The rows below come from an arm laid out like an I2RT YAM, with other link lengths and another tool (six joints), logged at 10 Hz.
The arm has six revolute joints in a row. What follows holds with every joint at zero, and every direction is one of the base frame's. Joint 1 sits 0.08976 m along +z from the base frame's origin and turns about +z. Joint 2 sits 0.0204 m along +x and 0.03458 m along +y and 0.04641 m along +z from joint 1 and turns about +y. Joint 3 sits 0.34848 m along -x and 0.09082 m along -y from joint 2 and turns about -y. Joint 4 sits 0.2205 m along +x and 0.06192 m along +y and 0.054 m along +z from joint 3 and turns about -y. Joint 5 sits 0.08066 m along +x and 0.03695 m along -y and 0.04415 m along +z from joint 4 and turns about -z. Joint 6 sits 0.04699 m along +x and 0.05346 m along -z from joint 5 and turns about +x. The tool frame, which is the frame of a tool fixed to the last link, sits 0.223 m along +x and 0.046 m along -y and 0.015 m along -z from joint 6; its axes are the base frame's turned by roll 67, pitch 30.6 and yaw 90 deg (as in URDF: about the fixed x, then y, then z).
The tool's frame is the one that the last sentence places.
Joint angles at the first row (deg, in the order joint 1, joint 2, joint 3, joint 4, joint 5, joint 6):
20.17, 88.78, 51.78, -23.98, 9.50, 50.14
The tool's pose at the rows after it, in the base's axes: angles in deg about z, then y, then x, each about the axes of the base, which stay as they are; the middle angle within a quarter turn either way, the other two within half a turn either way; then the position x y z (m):
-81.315 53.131 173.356 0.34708 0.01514 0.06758
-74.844 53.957 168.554 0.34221 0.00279 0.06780
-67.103 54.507 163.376 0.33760 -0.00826 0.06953
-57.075 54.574 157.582 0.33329 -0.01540 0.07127
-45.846 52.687 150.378 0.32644 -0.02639 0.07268
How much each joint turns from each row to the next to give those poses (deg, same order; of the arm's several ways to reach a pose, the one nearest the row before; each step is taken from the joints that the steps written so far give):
-0.33, -0.35, -0.47, -0.78, 2.61, 2.54
-1.01, -1.66, -2.25, 1.54, 1.36, 2.35
-1.19, -1.82, -1.90, 1.24, 1.04, 3.02
-1.02, -1.86, -1.80, 1.31, 0.84, 4.83
-0.95, -1.25, -0.80, -0.43, 1.85, 5.98

